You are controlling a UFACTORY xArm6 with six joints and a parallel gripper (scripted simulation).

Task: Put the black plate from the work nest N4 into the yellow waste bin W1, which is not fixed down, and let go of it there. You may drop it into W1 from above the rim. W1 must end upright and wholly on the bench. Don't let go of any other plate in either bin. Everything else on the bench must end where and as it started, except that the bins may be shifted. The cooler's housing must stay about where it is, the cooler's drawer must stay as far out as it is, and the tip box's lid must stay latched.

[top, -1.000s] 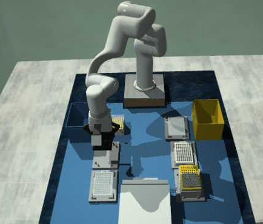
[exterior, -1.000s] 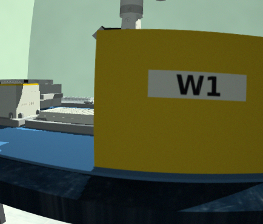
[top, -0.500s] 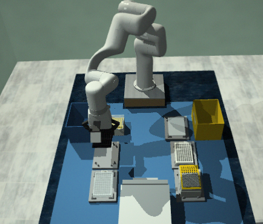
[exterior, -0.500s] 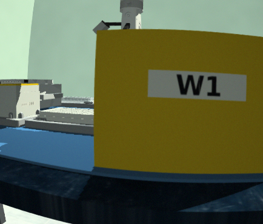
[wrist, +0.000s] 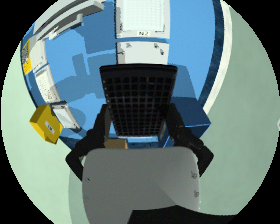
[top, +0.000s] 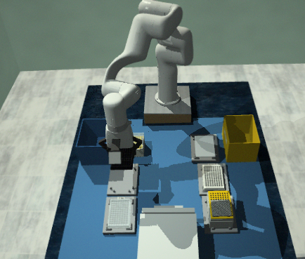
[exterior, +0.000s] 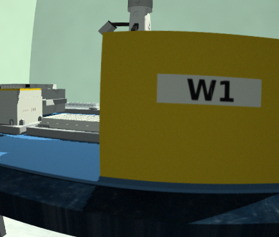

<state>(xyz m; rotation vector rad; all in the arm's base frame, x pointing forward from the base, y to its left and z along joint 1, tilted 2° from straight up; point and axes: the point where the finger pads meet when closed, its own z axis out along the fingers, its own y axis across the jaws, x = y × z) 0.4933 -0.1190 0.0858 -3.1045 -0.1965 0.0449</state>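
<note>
Right now my hand is 240 mm past the yellow waste bin W1, 470 mm to the right of it and 120 mm above it. From my hand the other things lie so: clear plate: 180 mm ahead, 10 mm to the left, 140 mm below; then grey work nest: 10 mm ahead, 10 mm to the right, 150 mm below; then black plate: 10 mm below.
</note>
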